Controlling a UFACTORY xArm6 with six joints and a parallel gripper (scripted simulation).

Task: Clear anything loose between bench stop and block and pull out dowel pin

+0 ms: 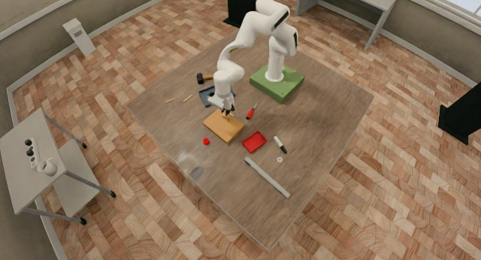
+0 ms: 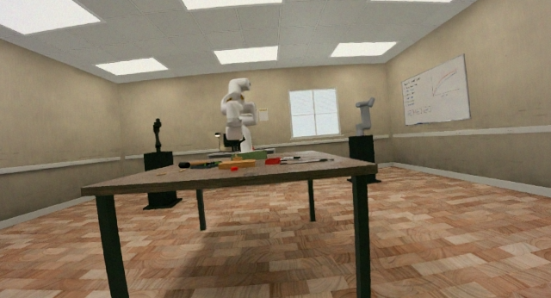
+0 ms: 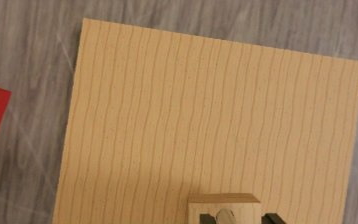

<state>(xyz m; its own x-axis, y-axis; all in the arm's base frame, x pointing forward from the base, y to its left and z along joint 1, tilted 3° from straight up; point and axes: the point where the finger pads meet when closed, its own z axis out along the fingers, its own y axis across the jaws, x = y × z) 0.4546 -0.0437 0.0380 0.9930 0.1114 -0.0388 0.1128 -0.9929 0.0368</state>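
Now: the dowel pin 50 mm below my hand. The rest, counted from my hand: tan bench board 40 mm ahead, 10 mm to the left, 90 mm below; red cap 180 mm ahead, 100 mm below; small wooden block 70 mm below.
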